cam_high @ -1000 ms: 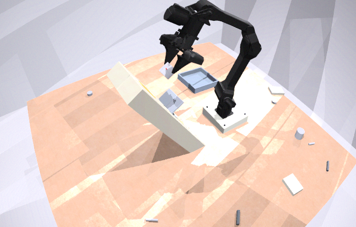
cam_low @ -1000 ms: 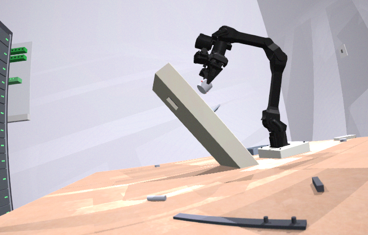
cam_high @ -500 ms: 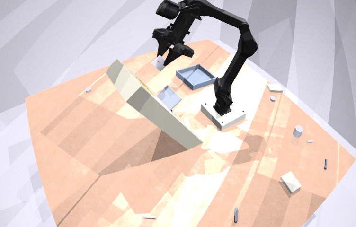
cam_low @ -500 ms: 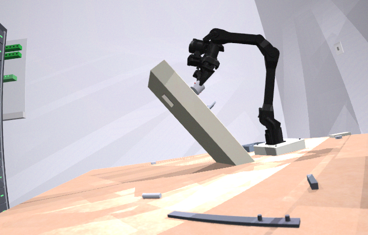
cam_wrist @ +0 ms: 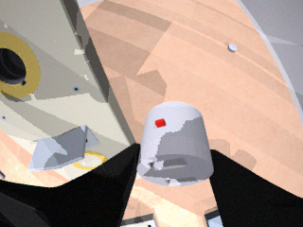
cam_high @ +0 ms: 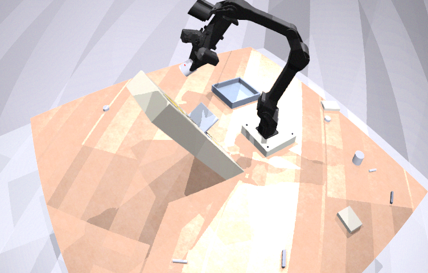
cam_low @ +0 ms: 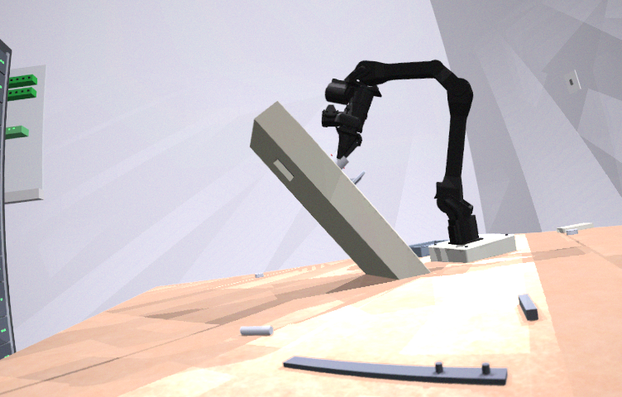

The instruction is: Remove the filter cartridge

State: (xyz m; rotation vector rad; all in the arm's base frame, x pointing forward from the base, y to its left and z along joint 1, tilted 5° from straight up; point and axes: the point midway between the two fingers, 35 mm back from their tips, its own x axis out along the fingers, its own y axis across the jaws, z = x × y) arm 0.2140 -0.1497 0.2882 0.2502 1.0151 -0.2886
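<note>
My gripper tip is now 300 mm past the blue tray, 150 mm to the left of it and 280 mm above it. From my gripper tip the other things lie so: round filter cartridge (right at my gripper tip).
</note>
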